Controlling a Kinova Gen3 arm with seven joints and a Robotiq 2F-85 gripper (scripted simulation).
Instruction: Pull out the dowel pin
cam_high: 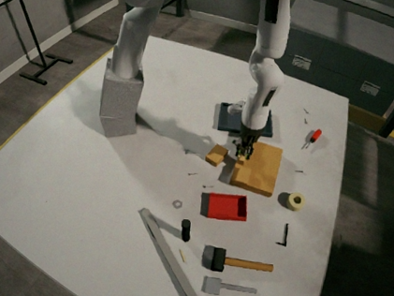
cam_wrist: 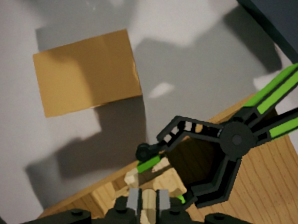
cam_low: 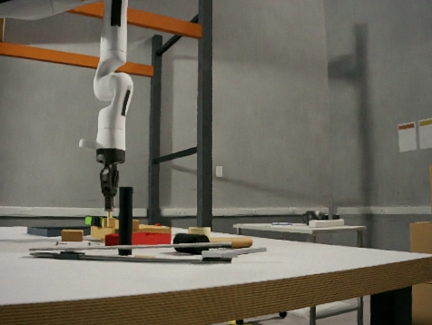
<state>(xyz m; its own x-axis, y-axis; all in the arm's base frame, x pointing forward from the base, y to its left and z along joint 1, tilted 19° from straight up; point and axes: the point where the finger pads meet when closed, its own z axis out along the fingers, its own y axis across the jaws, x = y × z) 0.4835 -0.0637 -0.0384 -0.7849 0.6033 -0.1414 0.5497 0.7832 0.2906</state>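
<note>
Now: hand 20 mm above the dowel pin. Round my hand: pale wooden block 50 mm below; wooden bench board 70 mm below, 60 mm ahead; tan wooden block 90 mm behind, 80 mm below, 10 mm to the left.
</note>
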